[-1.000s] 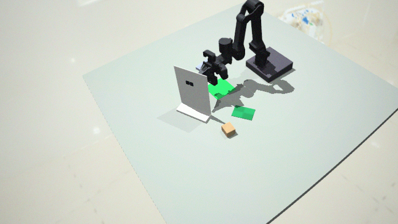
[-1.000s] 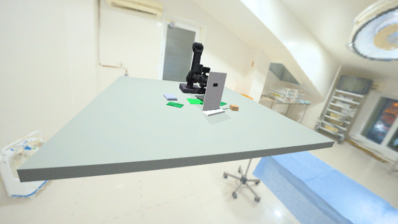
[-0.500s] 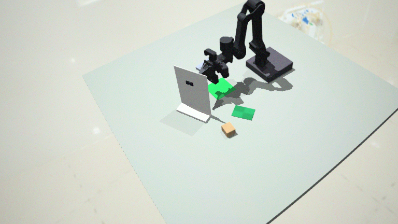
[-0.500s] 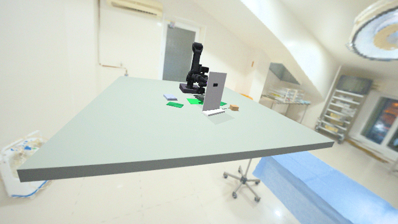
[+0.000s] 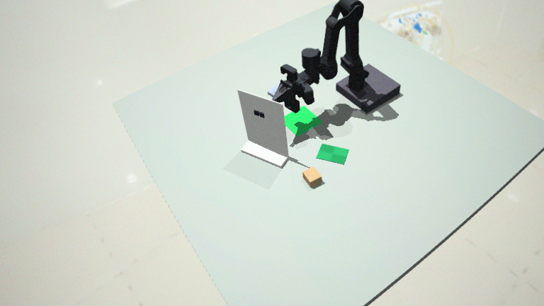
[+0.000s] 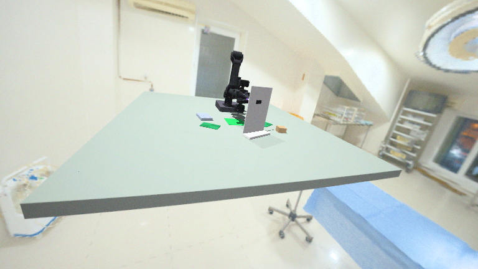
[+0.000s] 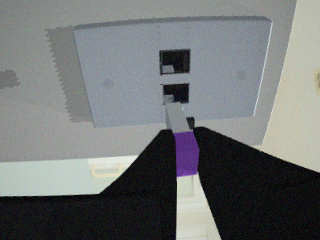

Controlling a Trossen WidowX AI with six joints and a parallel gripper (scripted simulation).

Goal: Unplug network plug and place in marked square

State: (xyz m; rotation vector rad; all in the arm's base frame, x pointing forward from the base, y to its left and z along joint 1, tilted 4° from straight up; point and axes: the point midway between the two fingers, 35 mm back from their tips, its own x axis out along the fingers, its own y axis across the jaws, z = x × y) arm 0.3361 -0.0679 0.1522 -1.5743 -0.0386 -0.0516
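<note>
Now: the green marked square 110 mm behind my gripper tip, 10 mm to the left of it and 170 mm below it. The rest, counted from my gripper tip: upright panel: 80 mm ahead, 20 mm to the left, 60 mm below; then purple plug: right at my gripper tip.
</note>
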